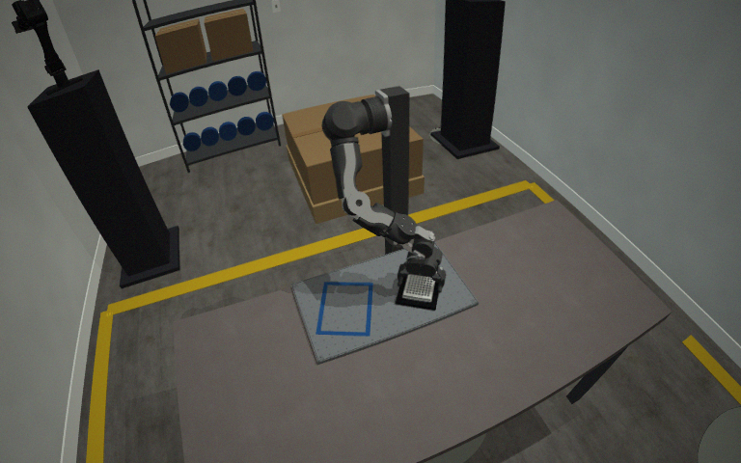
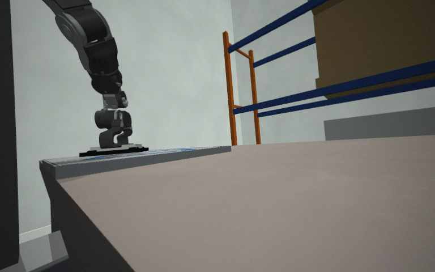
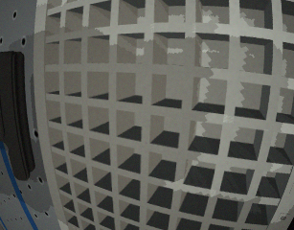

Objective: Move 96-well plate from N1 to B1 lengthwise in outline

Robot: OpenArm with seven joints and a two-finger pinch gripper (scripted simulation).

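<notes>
My gripper is now right at the white 96-well plate. The rest, counted from my hand: black plate nest N1 (10 mm below).
</notes>
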